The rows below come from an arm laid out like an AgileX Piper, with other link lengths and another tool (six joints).
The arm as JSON. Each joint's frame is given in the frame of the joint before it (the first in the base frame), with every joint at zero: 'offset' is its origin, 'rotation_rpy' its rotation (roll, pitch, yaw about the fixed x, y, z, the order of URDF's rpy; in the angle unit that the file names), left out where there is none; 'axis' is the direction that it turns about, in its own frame. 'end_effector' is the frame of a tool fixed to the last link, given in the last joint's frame.
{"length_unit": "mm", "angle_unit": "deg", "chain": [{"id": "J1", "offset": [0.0, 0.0, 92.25], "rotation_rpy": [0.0, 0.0, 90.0], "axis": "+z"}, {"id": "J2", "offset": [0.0, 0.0, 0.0], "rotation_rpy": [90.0, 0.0, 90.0], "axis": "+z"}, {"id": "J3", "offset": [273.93, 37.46, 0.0], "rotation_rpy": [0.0, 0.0, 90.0], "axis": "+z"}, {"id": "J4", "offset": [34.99, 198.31, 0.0], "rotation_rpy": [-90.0, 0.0, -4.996], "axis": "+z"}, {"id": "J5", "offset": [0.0, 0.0, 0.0], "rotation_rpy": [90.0, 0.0, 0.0], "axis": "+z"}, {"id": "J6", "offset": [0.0, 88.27, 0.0], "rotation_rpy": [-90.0, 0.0, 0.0], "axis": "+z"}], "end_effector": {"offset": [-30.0, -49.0, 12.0], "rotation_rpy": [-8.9, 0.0, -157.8]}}
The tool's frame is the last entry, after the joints.
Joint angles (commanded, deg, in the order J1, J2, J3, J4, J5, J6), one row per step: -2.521 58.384 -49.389 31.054 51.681 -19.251; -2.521 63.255 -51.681 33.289 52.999 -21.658; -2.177 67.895 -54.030 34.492 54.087 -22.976; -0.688 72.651 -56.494 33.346 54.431 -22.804; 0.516 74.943 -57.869 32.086 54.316 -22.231; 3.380 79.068 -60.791 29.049 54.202 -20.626; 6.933 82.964 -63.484 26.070 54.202 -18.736; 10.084 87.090 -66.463 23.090 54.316 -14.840; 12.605 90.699 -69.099 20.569 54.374 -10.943; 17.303 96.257 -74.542 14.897 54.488 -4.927; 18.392 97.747 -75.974 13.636 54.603 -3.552; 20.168 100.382 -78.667 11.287 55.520 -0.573; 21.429 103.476 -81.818 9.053 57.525 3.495; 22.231 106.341 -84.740 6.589 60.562 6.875; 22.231 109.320 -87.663 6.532 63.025 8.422; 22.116 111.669 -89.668 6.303 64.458 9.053
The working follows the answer.
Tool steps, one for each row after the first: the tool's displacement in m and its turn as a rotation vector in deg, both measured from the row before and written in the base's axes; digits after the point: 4 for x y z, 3 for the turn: 0.0151 0.0013 0.0001 1.091 2.634 2.235; 0.0151 0.0013 -0.0013 0.722 2.575 1.761; 0.0157 0.0023 -0.0052 -0.950 2.680 1.745; 0.0077 0.0021 -0.0032 -0.997 1.073 0.946; 0.0134 0.0062 -0.0059 -2.366 1.688 2.173; 0.0107 0.0101 -0.0069 -2.308 1.712 2.682; 0.0130 0.0116 -0.0070 -1.778 2.328 0.602; 0.0117 0.0110 -0.0069 -1.462 1.954 -0.213; 0.0177 0.0206 -0.0101 -3.731 0.777 0.887; 0.0045 0.0055 -0.0030 -0.849 0.195 0.210; 0.0074 0.0095 -0.0051 -1.626 0.876 -0.133; 0.0093 0.0087 -0.0060 -1.685 2.050 -1.602; 0.0074 0.0050 -0.0069 -2.541 2.586 -1.347; 0.0088 0.0042 -0.0060 -0.692 2.589 -1.221; 0.0070 0.0020 -0.0065 -0.755 1.670 -0.514
Tool pose at each row, in the base's axes (x y z in m, rotation vector in deg; rounded; the steps above come from the unrounded poses): 0.1155 0.0810 0.2747 18.012 136.227 48.973; 0.1306 0.0823 0.2748 17.140 139.031 51.429; 0.1456 0.0836 0.2736 16.634 141.735 53.243; 0.1613 0.0858 0.2684 15.611 145.183 52.934; 0.1690 0.0879 0.2652 14.693 146.892 52.089; 0.1824 0.0941 0.2592 12.113 150.094 49.910; 0.1932 0.1042 0.2523 8.830 153.388 47.892; 0.2062 0.1158 0.2453 8.671 156.392 45.963; 0.2178 0.1269 0.2384 9.517 158.674 44.137; 0.2355 0.1475 0.2283 7.905 160.854 39.200; 0.2399 0.1530 0.2254 7.531 161.348 38.069; 0.2474 0.1626 0.2203 7.747 162.619 35.827; 0.2567 0.1713 0.2142 10.455 164.625 33.276; 0.2641 0.1763 0.2074 12.889 167.323 29.483; 0.2729 0.1805 0.2014 15.429 169.625 28.352; 0.2799 0.1826 0.1949 16.658 171.217 27.169

